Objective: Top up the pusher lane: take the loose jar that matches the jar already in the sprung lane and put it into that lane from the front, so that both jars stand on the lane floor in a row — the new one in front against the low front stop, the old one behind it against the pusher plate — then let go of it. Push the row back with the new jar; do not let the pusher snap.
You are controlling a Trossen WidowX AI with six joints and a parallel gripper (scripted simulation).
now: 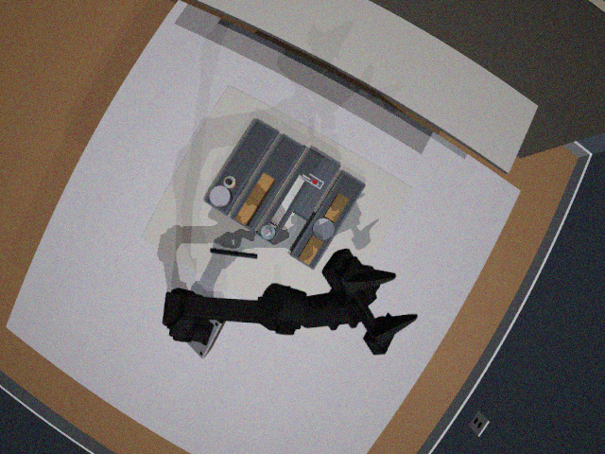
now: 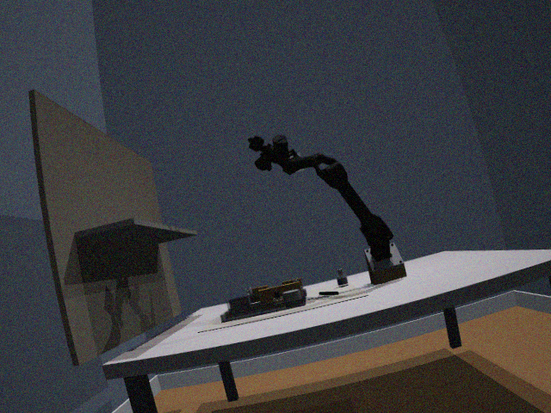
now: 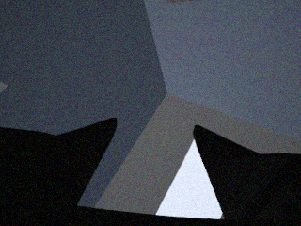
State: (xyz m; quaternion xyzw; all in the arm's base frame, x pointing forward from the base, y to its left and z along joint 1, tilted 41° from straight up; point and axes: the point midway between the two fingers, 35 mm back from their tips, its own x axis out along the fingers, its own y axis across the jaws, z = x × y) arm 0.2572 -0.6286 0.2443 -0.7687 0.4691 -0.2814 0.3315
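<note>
The black bar lies 11 cm behind my gripper tip, 34 cm to the left of it and 68 cm below it. Also, from my gripper tip: wall shelf (50 cm ahead, 21 cm to the left, 32 cm below); then red mark (17 cm ahead, 20 cm to the left, 62 cm below).
</note>
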